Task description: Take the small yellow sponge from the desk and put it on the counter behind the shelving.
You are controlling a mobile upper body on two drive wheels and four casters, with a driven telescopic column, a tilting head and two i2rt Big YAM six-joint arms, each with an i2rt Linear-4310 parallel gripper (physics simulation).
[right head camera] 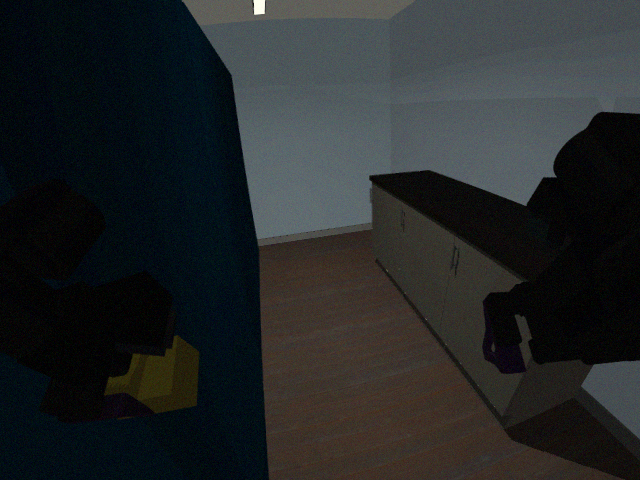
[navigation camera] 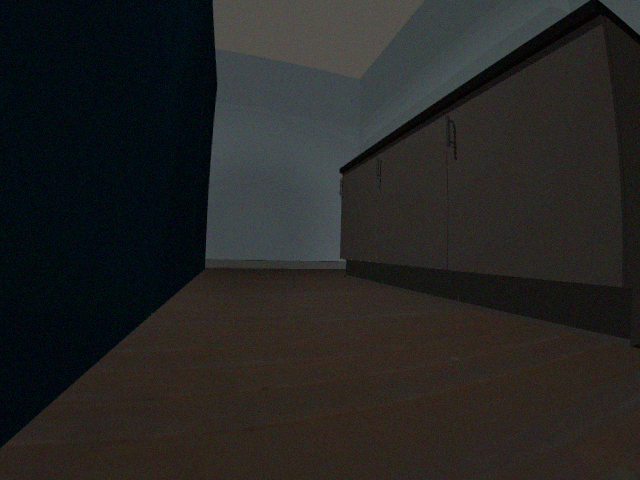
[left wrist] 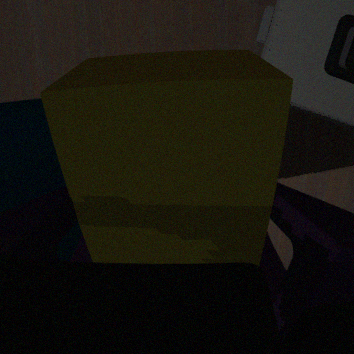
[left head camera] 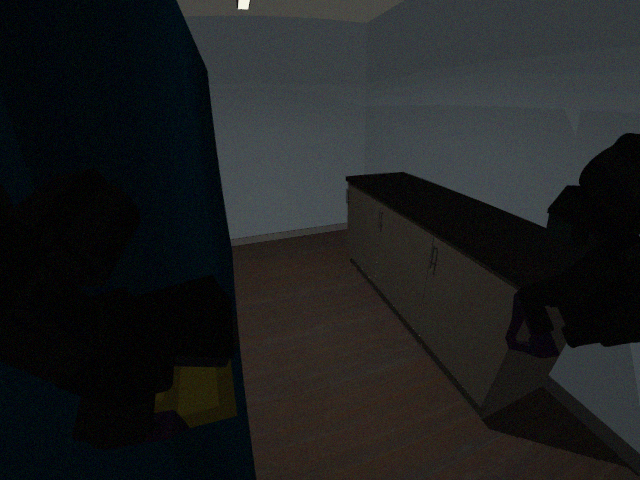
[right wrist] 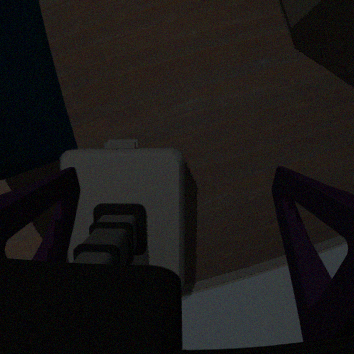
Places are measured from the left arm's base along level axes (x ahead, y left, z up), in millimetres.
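Where they show: left gripper, between the fingertips: (right head camera: 154,386) (left wrist: 174,176) (left head camera: 183,398); right gripper, between the fingertips: (right head camera: 526,350) (left head camera: 541,338) (right wrist: 175,177).
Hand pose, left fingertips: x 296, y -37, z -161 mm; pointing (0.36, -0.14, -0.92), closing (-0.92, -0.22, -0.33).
After its pixels a point has its place.
The yellow sponge (left head camera: 199,390) @[y -73, x 277, z -117 mm] (right head camera: 168,374) @[y -83, x 281, z -115 mm] (left wrist: 170,150) @[y -68, x 288, z -114 mm] is a block between the fingers of my left gripper (left head camera: 199,392) @[y -37, x 296, z -161 mm] (right head camera: 149,379) @[y -37, x 296, z -161 mm], which is shut on it. It shows at the lower left of both head views, in front of a dark blue panel, and fills the middle of the left wrist view. My right gripper (right wrist: 175,177) @[y -450, x 336, z -139 mm] is open and empty; it also shows at the right of both head views. The counter (left head camera: 439,211) @[y -899, x 1630, z -445 mm] (right head camera: 465,211) @[y -909, x 1610, z -445 mm] (navigation camera: 527,170) @[y -900, x 1100, z -861 mm], with a dark top and pale doors, stands at the right along the wall. The desk does not show.
A tall dark blue panel (left head camera: 191,155) @[y 280, x 1156, z -24 mm] (right head camera: 206,155) @[y 277, x 1153, z -11 mm] (navigation camera: 103,180) @[y 179, x 815, z -1010 mm], likely the shelving's side, stands close at the left. A wood floor (left head camera: 310,361) @[y -108, x 1377, z -1355 mm] (navigation camera: 310,387) @[y -227, x 771, z -1355 mm] runs between it and the counter to the far wall (left head camera: 289,144) @[y 112, x 3339, z -233 mm]. The robot's pale base (right wrist: 160,170) @[y -392, x 237, z -1095 mm] shows below the right gripper.
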